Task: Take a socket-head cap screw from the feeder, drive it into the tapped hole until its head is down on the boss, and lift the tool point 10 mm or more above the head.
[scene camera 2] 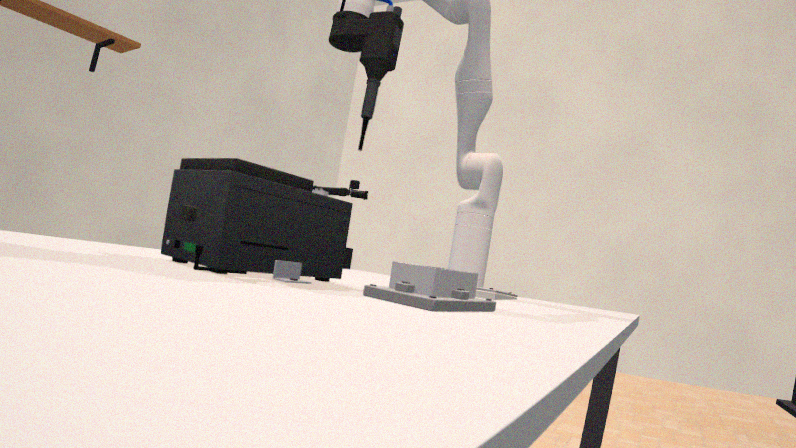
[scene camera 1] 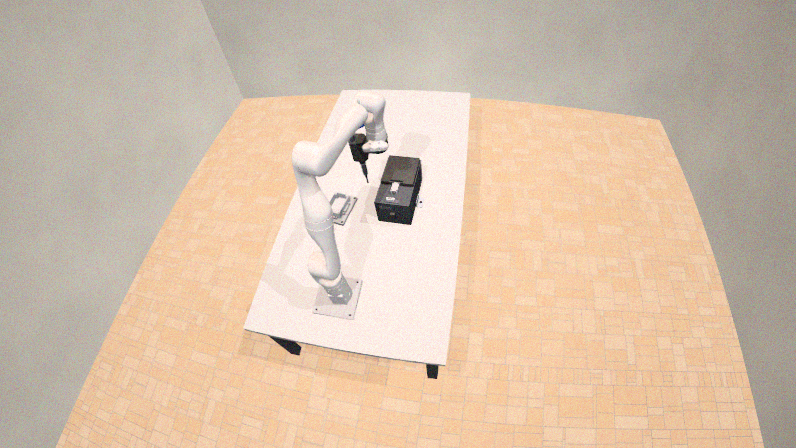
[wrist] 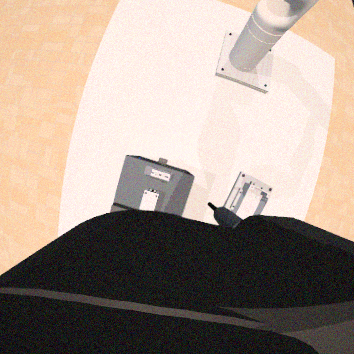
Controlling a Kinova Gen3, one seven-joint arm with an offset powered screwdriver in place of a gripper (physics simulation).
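My screwdriver (scene camera 1: 367, 181) (scene camera 2: 360, 149) (wrist: 210, 204) points down with a slight tilt, high above the table. Its dark tip looks bare, with no screw seen on it. In scene camera 1 it appears between the feeder and the part. The black screw feeder (scene camera 1: 402, 171) (scene camera 2: 284, 228) (wrist: 134, 180) stands on the table, with a small dark pick-up arm (scene camera 2: 337, 191) at its top. The tip is apart from this arm and above it. The grey part with its boss (scene camera 1: 348, 205) (scene camera 2: 414, 276) (wrist: 263, 205) sits on a flat base plate (scene camera 2: 398, 296). The tapped hole and any screw are too small to tell.
A small grey bracket (scene camera 1: 420, 203) (scene camera 2: 287, 269) stands beside the feeder. The arm's mounting plate (scene camera 1: 323, 307) (wrist: 225, 62) is bolted to the white table (scene camera 1: 401, 311) (scene camera 2: 222, 361) (wrist: 125, 100). A wooden shelf (scene camera 2: 72, 25) is on the wall.
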